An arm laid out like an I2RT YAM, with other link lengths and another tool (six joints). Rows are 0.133 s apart.
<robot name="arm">
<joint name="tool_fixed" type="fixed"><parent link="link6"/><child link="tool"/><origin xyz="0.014 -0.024 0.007" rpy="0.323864 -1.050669 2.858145"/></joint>
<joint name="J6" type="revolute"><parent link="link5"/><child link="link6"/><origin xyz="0.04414 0 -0.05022"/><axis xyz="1 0 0"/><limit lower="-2.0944" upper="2.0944"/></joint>
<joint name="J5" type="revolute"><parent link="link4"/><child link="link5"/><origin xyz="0.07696 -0.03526 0.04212"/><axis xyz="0 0 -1"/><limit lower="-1.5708" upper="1.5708"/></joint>
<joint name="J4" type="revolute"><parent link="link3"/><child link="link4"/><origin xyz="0.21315 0.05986 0.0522"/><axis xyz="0 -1 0"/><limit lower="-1.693" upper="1.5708"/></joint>
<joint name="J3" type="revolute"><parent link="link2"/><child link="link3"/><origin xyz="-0.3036 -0.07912 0"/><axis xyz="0 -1 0"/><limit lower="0" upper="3.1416"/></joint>
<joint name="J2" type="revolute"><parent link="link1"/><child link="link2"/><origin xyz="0.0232 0.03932 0.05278"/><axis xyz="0 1 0"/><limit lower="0" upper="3.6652"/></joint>
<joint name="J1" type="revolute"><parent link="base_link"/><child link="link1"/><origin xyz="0 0 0.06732"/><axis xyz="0 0 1"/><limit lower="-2.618" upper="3.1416"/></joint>
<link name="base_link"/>
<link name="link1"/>
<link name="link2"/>
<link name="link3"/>
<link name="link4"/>
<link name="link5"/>
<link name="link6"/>
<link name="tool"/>
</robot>
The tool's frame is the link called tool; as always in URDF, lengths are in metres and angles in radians.
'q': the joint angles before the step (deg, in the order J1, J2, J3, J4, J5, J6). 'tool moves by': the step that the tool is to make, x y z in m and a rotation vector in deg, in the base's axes. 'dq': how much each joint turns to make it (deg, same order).
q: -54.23 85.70 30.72 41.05 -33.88 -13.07
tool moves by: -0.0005 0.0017 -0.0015 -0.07 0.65 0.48
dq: 0.02 -0.23 -0.21 -0.79 -0.30 -0.80
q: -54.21 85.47 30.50 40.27 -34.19 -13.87
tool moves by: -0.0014 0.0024 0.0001 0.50 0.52 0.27
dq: 0.00 -0.80 0.00 -1.65 -0.23 -0.24
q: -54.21 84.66 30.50 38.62 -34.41 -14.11
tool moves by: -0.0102 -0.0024 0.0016 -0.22 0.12 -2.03
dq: -1.86 -1.08 -0.35 -0.73 0.22 -0.21
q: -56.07 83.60 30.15 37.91 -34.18 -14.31
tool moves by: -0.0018 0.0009 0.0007 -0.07 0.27 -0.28
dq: -0.17 -0.55 -0.04 -0.75 0.18 -0.27
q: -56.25 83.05 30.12 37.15 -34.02 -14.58
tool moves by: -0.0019 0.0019 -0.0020 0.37 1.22 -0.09
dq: -0.09 -0.57 -0.06 -2.02 0.23 -0.94
